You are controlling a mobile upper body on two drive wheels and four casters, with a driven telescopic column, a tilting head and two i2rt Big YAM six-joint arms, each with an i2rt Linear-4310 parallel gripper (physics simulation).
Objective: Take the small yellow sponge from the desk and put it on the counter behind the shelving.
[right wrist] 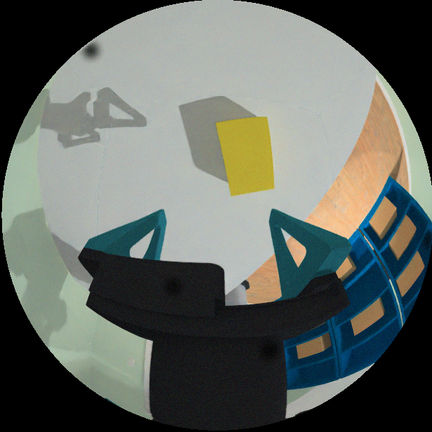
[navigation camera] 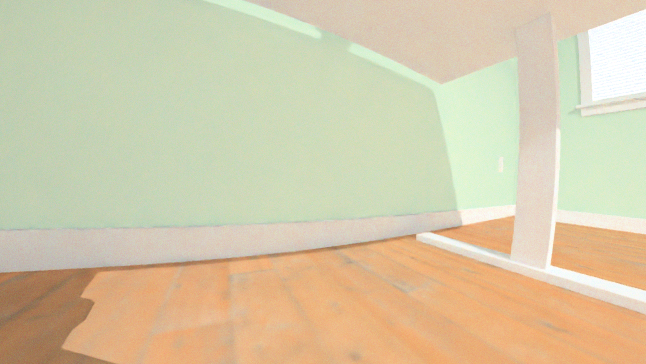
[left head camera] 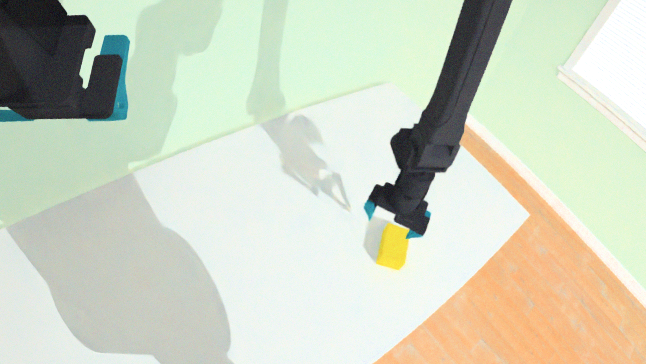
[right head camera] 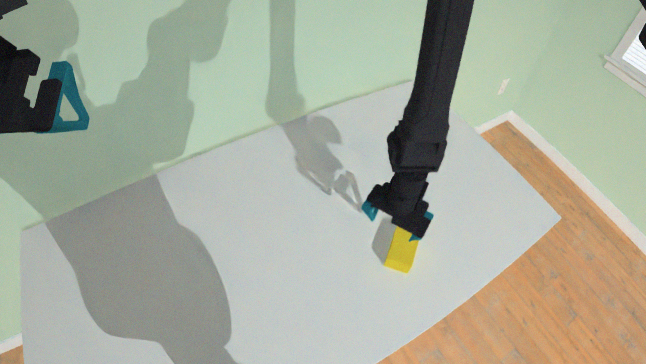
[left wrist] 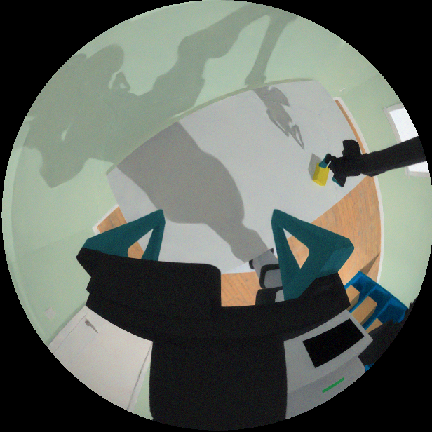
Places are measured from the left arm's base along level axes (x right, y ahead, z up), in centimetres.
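Where they show: left gripper, fingertip midpoint: [left head camera: 78, 113] [right head camera: 53, 125]; right gripper, fingertip midpoint: [left head camera: 388, 227] [right head camera: 391, 229].
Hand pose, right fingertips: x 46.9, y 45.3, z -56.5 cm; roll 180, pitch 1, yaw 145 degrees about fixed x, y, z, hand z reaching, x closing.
Observation:
Each offset is from my right fingertips to the centre of the thing. "spot": to the spot under its first point. Level surfaces: height alone.
The small yellow sponge {dy +0.1, dx +5.0, dz -10.3 cm} [left head camera: 392, 247] [right head camera: 402, 252] [left wrist: 320, 176] [right wrist: 246, 157] lies on the white desk {dz -12.5 cm} [left head camera: 300, 275] [right head camera: 300, 280] [left wrist: 225, 130] [right wrist: 310, 150]. My right gripper [left head camera: 390, 226] [right head camera: 392, 229] [left wrist: 325, 171] [right wrist: 217, 214] is open and empty. It hangs above the desk close to the sponge, and one finger overlaps the sponge's upper end in both head views. In the right wrist view the sponge is ahead of the fingertips, right of centre. My left gripper [left wrist: 217, 215] is open and empty, away from the sponge; it is partly cut off at the left in the head views. I cannot make out the counter.
Blue shelving [right wrist: 345, 367] [left wrist: 400, 310] with tan boxes shows at lower right in the wrist views. A grey machine with a black panel [left wrist: 334, 342] and a white door [left wrist: 100, 355] are low in the left wrist view. A desk leg {spot: dy +34.1, dx +29.3, dz -51.5 cm} [navigation camera: 535, 150] stands on the wooden floor {dz -84.5 cm} [navigation camera: 300, 310].

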